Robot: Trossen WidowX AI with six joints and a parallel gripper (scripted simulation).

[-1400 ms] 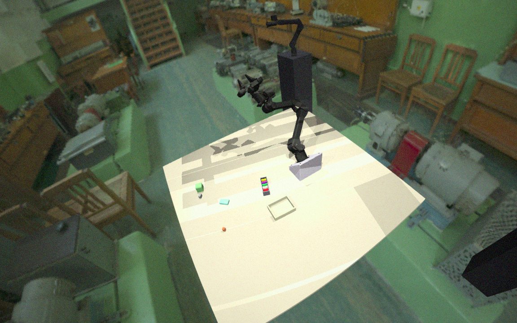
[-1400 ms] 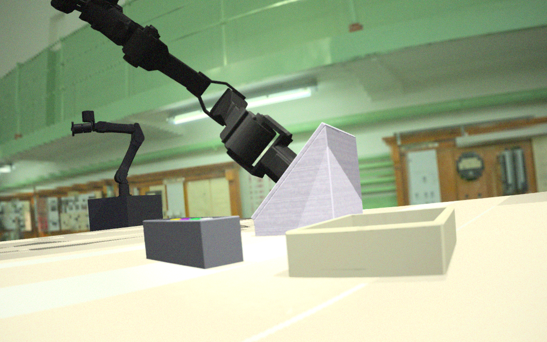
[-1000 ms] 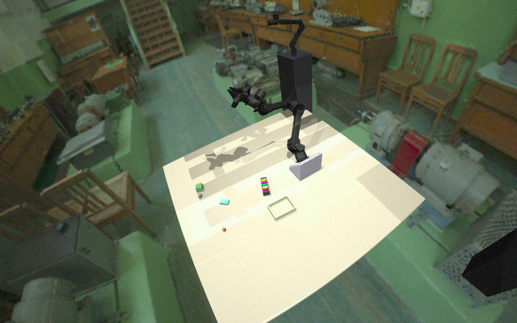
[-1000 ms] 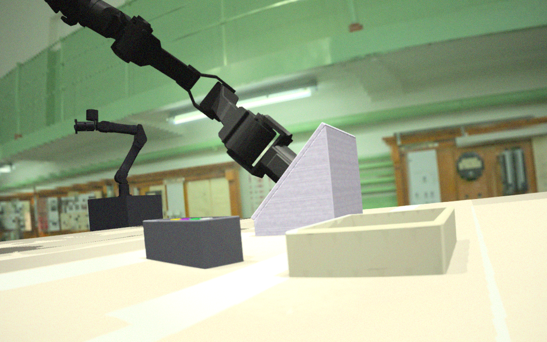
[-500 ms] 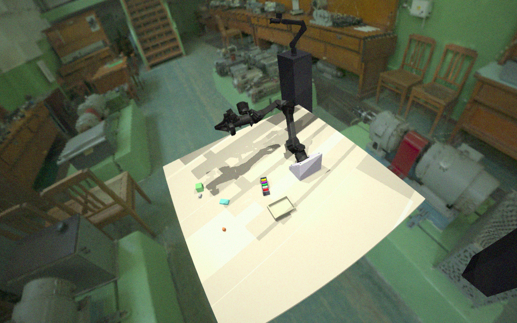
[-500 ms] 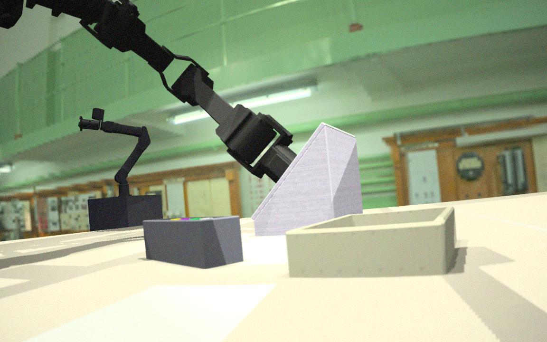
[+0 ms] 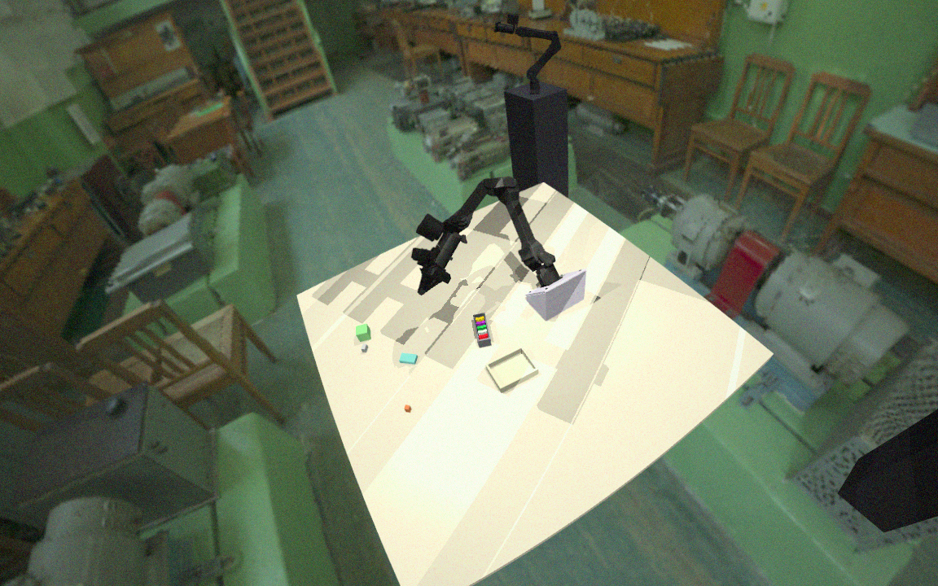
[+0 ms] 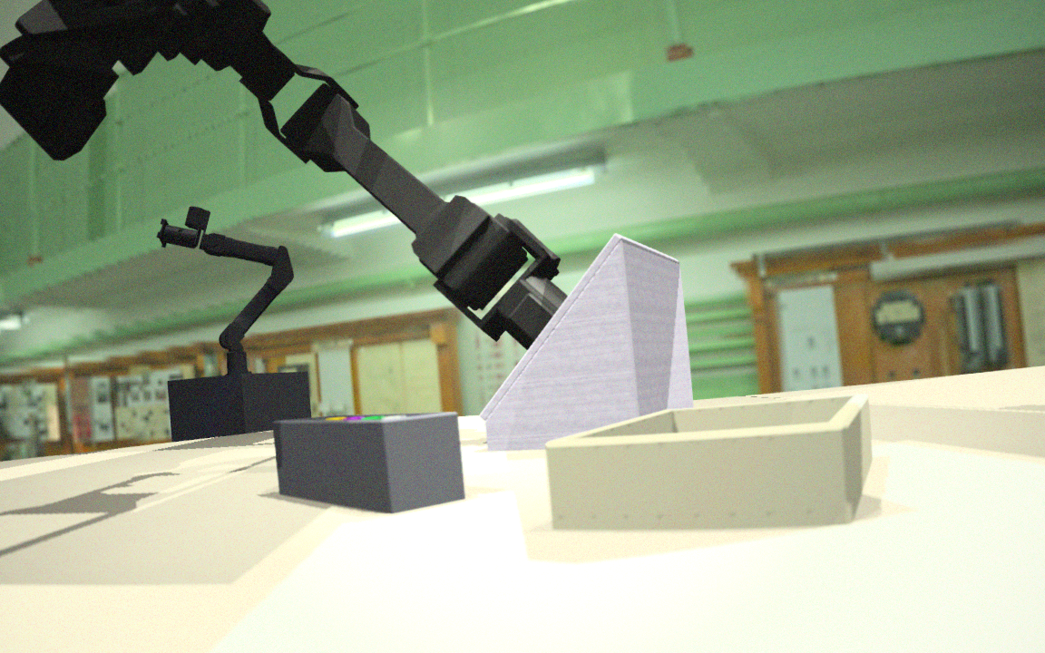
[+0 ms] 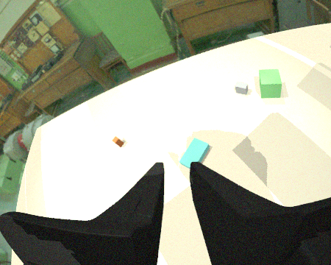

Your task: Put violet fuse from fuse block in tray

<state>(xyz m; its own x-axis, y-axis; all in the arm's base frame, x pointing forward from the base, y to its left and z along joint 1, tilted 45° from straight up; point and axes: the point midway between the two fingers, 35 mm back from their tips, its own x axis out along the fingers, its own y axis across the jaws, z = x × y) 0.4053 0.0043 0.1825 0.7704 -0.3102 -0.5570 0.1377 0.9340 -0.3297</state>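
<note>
Right now the violet fuse is 20 cm below my gripper tip, 15 cm behind it and 7 cm to the left of it. From my gripper tip the other things lie so: teal block: 22 cm below, 12 cm ahead, 2 cm to the left; green cube: 20 cm below, 20 cm ahead, 17 cm to the right; grey bit: 22 cm ahead, 21 cm below, 12 cm to the right.
</note>
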